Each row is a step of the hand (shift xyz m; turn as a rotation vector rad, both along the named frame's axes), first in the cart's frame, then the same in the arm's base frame.
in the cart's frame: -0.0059 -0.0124 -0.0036 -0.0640 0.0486 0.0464
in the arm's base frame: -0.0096 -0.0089 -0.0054 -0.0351 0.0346 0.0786
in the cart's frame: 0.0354 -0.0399 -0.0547 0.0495 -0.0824 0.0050
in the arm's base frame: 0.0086 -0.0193 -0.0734 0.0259 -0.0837 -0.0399
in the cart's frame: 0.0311 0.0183 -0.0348 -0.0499 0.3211 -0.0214
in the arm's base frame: 0.0248 0.0260 -0.0349 0.0317 0.3064 0.1058
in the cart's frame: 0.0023 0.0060 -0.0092 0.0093 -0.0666 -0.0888
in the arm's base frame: 0.0014 0.0088 -0.0069 -0.0314 -0.0261 -0.1036
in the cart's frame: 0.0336 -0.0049 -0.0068 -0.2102 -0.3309 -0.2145
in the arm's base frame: 0.0283 -0.0065 -0.0189 -0.3367 -0.1836 -0.2294
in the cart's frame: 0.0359 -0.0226 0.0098 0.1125 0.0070 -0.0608
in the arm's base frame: 0.0300 -0.0295 -0.0110 0.0910 0.0145 -0.0889
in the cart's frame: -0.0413 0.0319 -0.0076 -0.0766 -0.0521 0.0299
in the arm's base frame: -0.0321 0.0378 0.0179 -0.0772 -0.0482 0.0345
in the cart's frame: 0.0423 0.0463 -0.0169 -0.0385 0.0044 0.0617
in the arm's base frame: 0.0471 0.0426 -0.0135 -0.0189 -0.0152 0.0687
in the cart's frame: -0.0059 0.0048 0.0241 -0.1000 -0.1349 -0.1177
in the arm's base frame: 0.0019 -0.0045 0.0248 -0.1583 -0.0607 -0.1153
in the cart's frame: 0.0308 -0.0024 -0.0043 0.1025 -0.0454 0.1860
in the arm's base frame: 0.0270 -0.0049 -0.0149 0.1312 -0.1302 0.1140
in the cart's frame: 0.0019 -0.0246 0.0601 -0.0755 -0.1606 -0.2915
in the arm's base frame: 0.0107 -0.0466 0.0440 -0.1866 -0.0179 -0.2851
